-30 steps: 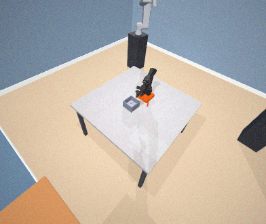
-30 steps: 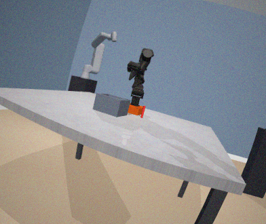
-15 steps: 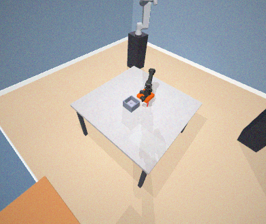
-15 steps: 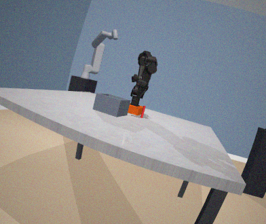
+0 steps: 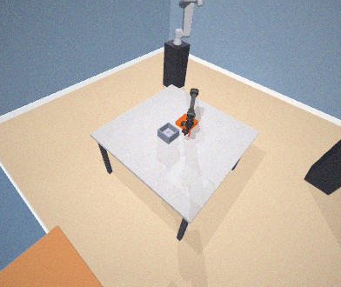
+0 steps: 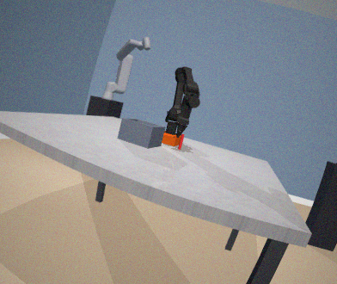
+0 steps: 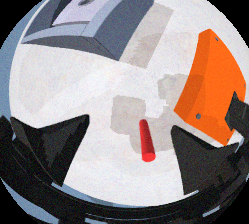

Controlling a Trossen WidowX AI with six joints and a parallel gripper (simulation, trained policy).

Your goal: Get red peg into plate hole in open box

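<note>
Now: the red peg 3 cm behind my gripper tip, 2 cm to the left of it and 2 cm below it. Round my gripper tip: grey box 13 cm to the right, 13 cm ahead, 3 cm below.
</note>
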